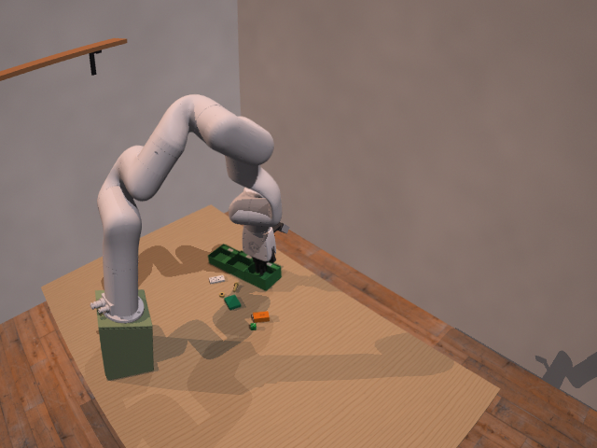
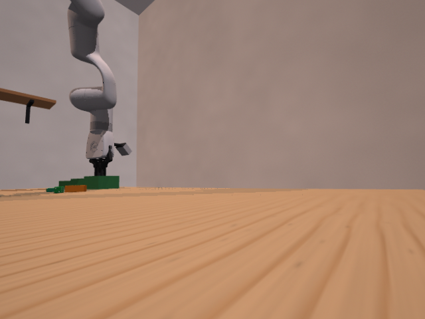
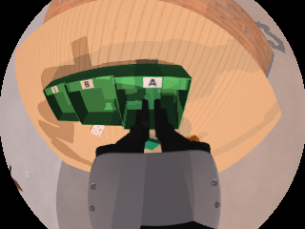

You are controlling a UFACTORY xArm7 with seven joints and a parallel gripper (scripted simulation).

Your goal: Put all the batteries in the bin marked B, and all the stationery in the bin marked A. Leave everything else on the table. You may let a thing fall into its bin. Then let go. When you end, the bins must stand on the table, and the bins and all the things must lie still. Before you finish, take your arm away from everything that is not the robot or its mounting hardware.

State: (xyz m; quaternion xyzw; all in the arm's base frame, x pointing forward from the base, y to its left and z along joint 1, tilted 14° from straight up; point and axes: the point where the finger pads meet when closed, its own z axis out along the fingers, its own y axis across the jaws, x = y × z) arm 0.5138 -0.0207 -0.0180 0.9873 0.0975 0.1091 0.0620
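Right now the tray is 8 cm to the left of my hand and 3 cm below it. The rest, counted from my hand: white flat thing 11 cm to the left, 10 cm behind, 5 cm below; orange block 14 cm behind, 12 cm to the right, 5 cm below; flat green block 14 cm behind, 5 cm below, 1 cm to the right.
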